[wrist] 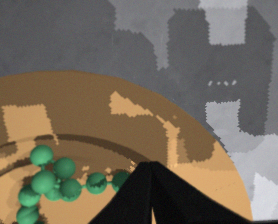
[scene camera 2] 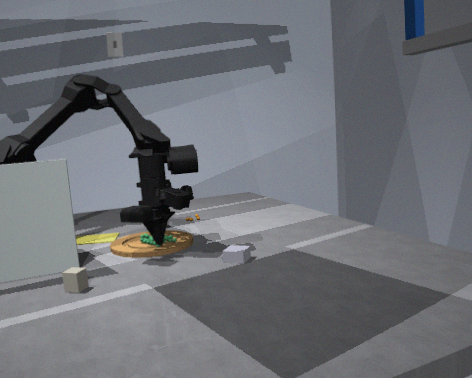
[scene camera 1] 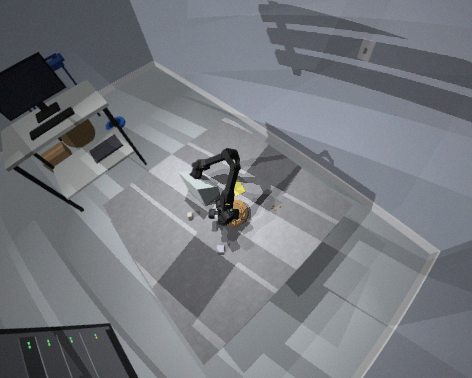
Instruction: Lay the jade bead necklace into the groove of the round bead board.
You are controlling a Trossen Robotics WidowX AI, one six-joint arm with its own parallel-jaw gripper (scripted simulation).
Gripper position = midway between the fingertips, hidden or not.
Observation:
In view: my gripper (scene camera 2: 159, 244).
My gripper is seen too in the wrist view (wrist: 148, 170).

